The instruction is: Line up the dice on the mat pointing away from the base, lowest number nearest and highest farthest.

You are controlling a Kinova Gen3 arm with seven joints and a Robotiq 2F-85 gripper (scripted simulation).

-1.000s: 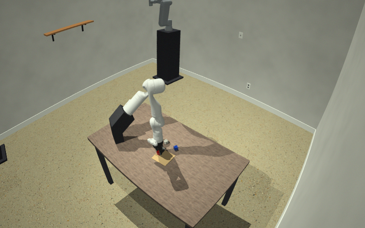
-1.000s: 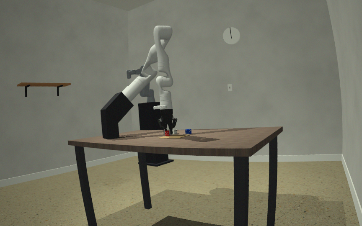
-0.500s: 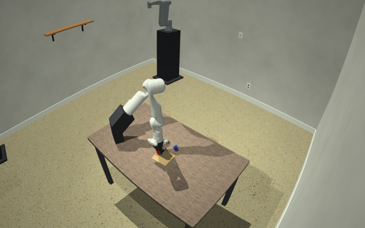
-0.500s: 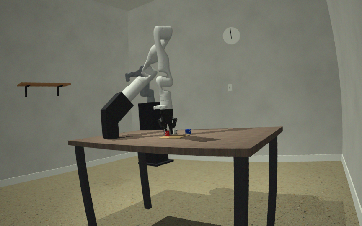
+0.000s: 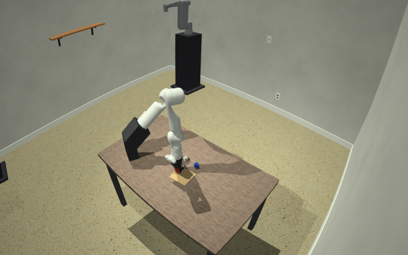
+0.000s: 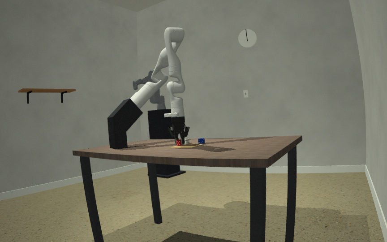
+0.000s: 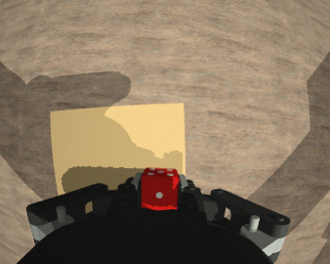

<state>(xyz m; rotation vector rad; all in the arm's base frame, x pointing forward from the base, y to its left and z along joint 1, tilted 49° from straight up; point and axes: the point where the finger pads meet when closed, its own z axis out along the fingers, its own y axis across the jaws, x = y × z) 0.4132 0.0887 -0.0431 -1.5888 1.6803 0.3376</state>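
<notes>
My hand is 10 mm above the red die. Round my hand: blue die (50 mm ahead, 140 mm to the left, 10 mm below); tan mat (50 mm ahead, 30 mm below); white die (60 mm behind, 130 mm to the left, 10 mm below).
</notes>
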